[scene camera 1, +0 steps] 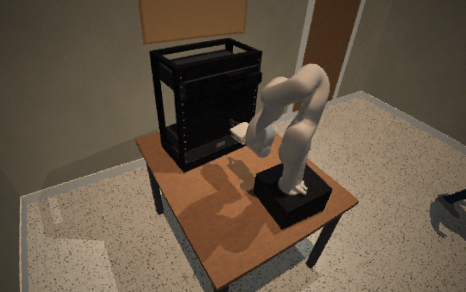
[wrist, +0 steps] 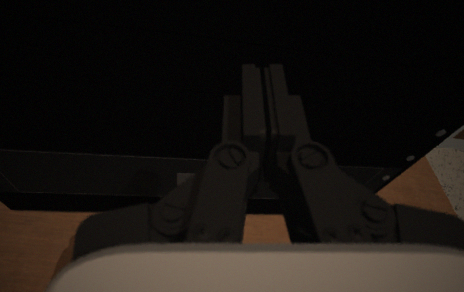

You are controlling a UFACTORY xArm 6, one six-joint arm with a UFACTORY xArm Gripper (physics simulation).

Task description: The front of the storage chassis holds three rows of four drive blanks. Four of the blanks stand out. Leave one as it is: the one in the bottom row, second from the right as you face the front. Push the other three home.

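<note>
The storage chassis (scene camera 1: 217,102) (wrist: 125,85) has a very dark front inside a black rack. The rows of drive blanks cannot be told apart in either view, nor can which ones stand out. A dark piece juts out near the upper right of the rack front in the scene view. My gripper (scene camera 1: 232,122) (wrist: 259,91) is shut with nothing between its fingers. Its fingertips point at the lower right part of the dark front in the scene view, above the bottom panel. Whether they touch the front cannot be told.
The black rack (scene camera 1: 156,95) stands on the wooden table (scene camera 1: 200,240) (wrist: 30,235). Its grey bottom panel (scene camera 1: 207,148) (wrist: 100,172) carries a small pale label (scene camera 1: 220,144) (wrist: 185,178). The arm's black base block (scene camera 1: 300,207) stands in front of the rack, to the right in the scene view.
</note>
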